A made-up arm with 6 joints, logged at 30 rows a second.
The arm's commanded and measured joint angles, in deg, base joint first. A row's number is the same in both.
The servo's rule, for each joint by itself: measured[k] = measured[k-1] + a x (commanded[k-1-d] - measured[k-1]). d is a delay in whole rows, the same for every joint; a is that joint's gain. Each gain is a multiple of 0.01, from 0.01 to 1. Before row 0 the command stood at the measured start. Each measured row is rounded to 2 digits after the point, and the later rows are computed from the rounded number. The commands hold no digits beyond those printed.
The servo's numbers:
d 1
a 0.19 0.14 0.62 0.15 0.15 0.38
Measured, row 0:
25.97, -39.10, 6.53, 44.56, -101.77, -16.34
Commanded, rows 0 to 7:
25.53, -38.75, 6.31, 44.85, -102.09, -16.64
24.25, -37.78, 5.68, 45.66, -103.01, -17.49
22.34, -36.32, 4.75, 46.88, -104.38, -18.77
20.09, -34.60, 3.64, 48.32, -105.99, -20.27
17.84, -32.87, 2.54, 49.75, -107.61, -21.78
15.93, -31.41, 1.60, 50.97, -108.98, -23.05
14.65, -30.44, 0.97, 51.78, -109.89, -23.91
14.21, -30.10, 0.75, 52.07, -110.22, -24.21
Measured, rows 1 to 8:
25.97, -39.10, 6.53, 44.56, -101.77, -16.34
25.89, -39.05, 6.39, 44.60, -101.82, -16.45
25.58, -38.87, 5.95, 44.76, -102.00, -16.85
24.96, -38.51, 5.21, 45.08, -102.36, -17.58
24.03, -37.96, 4.24, 45.57, -102.90, -18.60
22.85, -37.25, 3.19, 46.20, -103.61, -19.81
21.54, -36.43, 2.20, 46.92, -104.42, -21.04
20.23, -35.59, 1.44, 47.65, -105.24, -22.13

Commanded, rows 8 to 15:
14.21, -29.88, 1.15, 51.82, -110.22, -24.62
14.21, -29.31, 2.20, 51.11, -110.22, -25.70
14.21, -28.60, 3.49, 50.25, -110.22, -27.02
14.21, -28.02, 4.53, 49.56, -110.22, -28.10
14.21, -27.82, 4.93, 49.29, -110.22, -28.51
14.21, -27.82, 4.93, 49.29, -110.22, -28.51
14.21, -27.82, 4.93, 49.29, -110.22, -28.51
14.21, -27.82, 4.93, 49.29, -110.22, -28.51
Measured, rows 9 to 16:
19.09, -34.82, 1.01, 48.31, -105.99, -22.92
18.16, -34.13, 1.10, 48.84, -106.62, -23.57
17.41, -33.46, 1.78, 49.18, -107.16, -24.38
16.80, -32.78, 2.84, 49.34, -107.62, -25.38
16.31, -32.11, 3.89, 49.37, -108.01, -26.41
15.91, -31.51, 4.53, 49.36, -108.34, -27.21
15.59, -30.99, 4.78, 49.35, -108.62, -27.70
15.33, -30.55, 4.87, 49.34, -108.86, -28.01

